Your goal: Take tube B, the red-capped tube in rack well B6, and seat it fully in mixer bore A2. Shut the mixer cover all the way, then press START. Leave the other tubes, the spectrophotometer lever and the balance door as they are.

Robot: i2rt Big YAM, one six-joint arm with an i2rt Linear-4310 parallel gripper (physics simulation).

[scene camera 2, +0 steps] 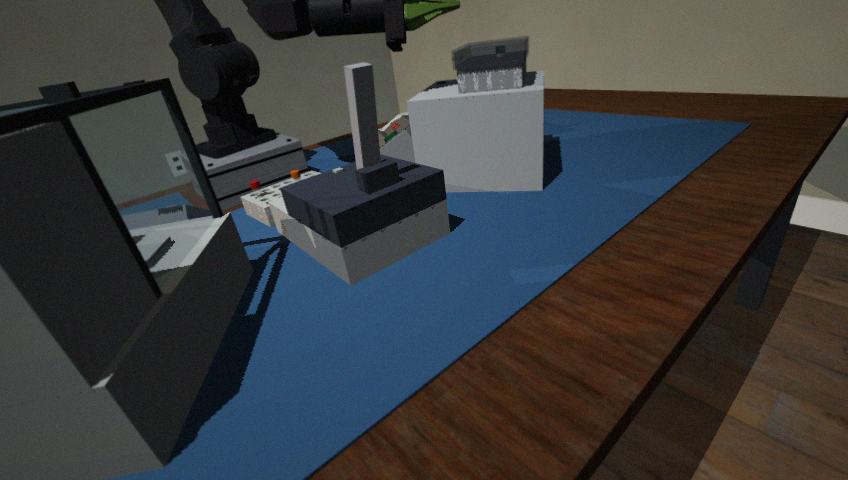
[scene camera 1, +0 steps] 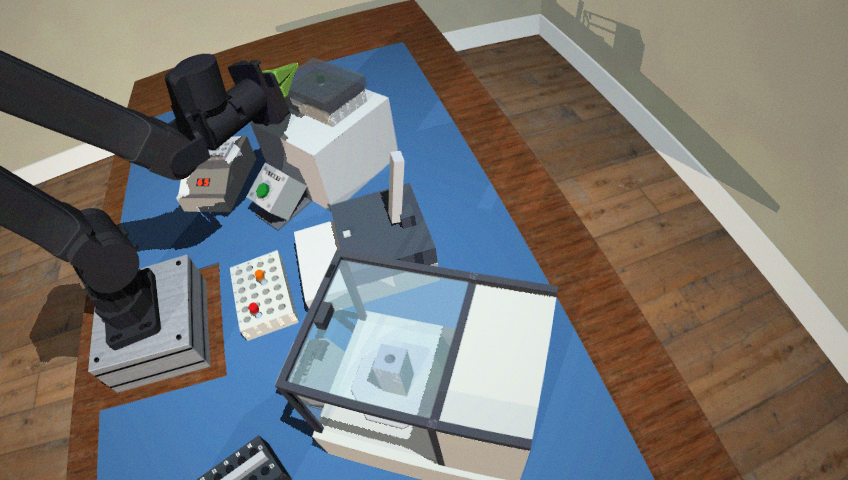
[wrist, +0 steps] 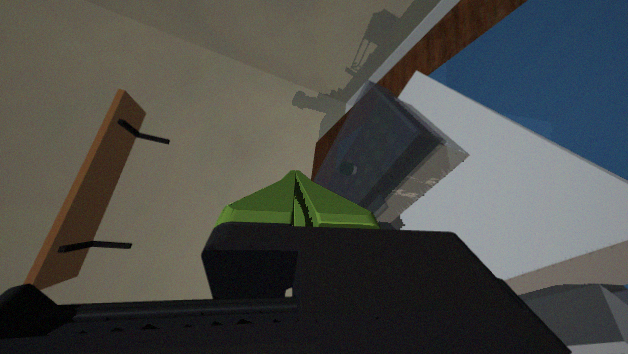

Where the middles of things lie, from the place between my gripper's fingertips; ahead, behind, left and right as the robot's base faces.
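The mixer cover [scene camera 1: 324,86] is 3 cm to the left of my hand, 3 cm ahead of it and 7 cm below it, and going by their middles it's the nearest to my hand of the things named here. There's a glass-walled enclosure [scene camera 2: 127,273] that's 51 cm to the right of my hand, 2 cm behind it and 13 cm below it. The balance door [scene camera 1: 382,336] is 49 cm to the right of my hand, 5 cm behind it and 3 cm below it.
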